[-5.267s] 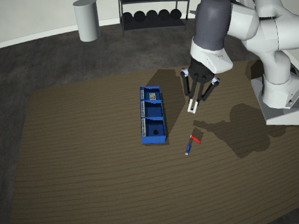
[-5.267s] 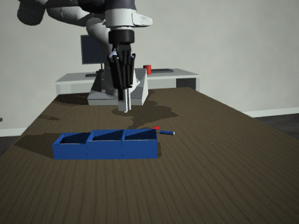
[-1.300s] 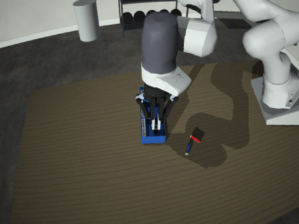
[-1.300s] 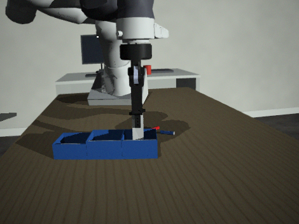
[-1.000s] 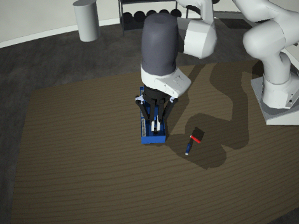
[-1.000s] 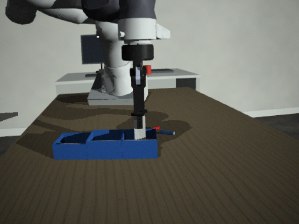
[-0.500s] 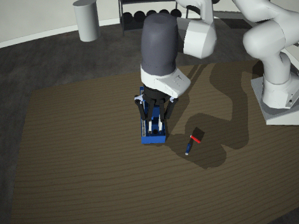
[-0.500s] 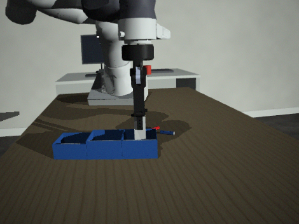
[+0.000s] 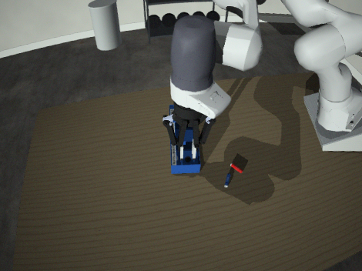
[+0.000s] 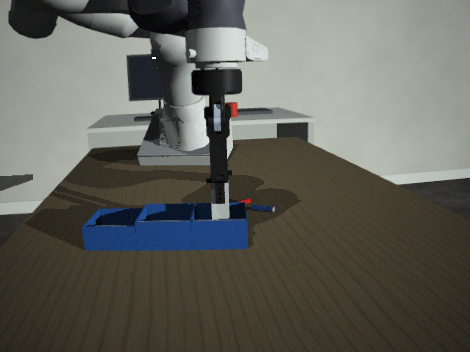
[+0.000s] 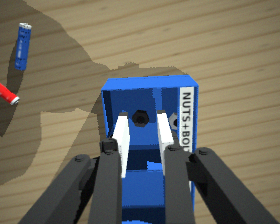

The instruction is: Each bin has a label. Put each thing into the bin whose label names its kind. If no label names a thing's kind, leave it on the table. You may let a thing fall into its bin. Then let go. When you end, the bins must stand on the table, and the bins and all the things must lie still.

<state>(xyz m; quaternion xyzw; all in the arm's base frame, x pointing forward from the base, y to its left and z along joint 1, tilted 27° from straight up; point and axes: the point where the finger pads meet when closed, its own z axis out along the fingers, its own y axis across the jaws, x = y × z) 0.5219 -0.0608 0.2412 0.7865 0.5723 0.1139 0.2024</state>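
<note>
Now: hand 5 cm above the dark nut. The rest, counted from my hand: red marker (13 cm behind, 9 cm to the left, 6 cm below); then white nut (5 cm below, 3 cm ahead, 2 cm to the right); then blue cylinder (11 cm to the left, 8 cm behind, 6 cm below).
</note>
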